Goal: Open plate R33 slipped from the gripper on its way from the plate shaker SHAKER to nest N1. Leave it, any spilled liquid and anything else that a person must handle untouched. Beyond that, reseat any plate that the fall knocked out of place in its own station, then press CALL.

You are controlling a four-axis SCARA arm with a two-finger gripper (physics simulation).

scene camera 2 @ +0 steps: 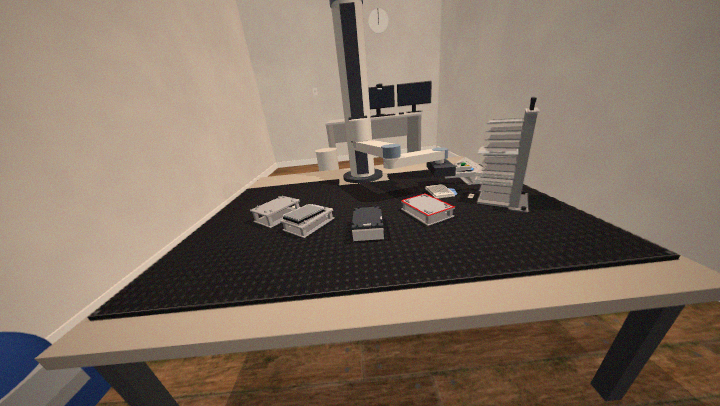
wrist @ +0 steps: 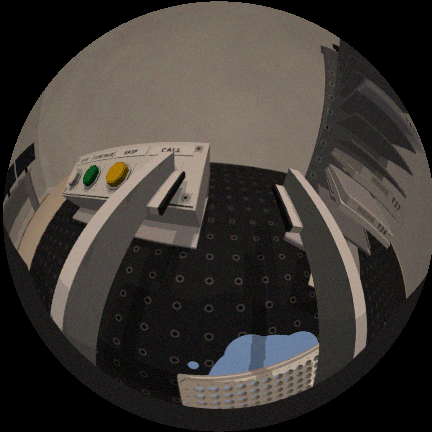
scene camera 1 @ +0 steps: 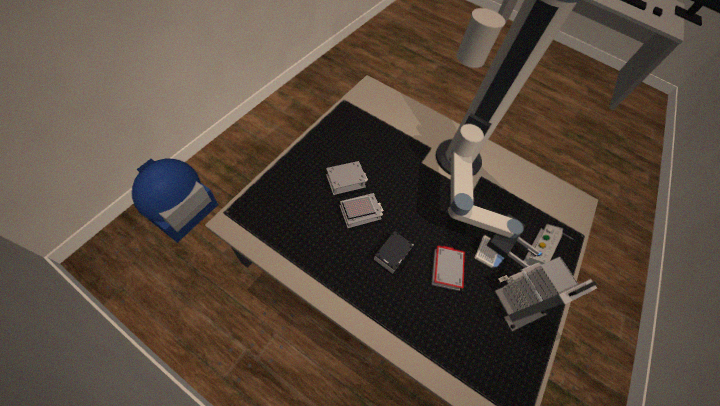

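My gripper is shut to its narrow stance, with nothing between the fingers. It is at the button panel; in the wrist view the left finger covers the spot below the CALL label. The open plate R33 lies on the mat, with blue liquid beside it. A plate lies flat on one holder. The dark-topped station and red-edged station show no plate.
The tall rack stands beside the panel and holds plates, including those labelled T27 and T24. A small white piece lies near its base. Another holder stands at the far left.
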